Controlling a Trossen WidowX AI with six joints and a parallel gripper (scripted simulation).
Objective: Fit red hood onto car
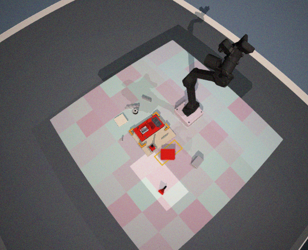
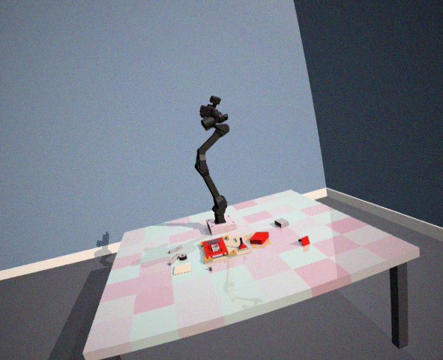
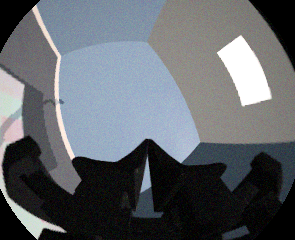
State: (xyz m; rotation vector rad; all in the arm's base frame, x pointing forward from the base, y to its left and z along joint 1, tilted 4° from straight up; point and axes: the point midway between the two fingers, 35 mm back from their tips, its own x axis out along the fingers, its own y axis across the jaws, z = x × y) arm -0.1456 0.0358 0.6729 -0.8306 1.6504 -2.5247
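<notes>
My gripper tip is now 470 mm short of the red hood, 80 mm to the right of it and 720 mm above it. The rest, counted from my gripper tip: white engine block (490 mm ahead, 150 mm to the right, 710 mm below); then cream plate (580 mm ahead, 330 mm to the right, 730 mm below).
</notes>
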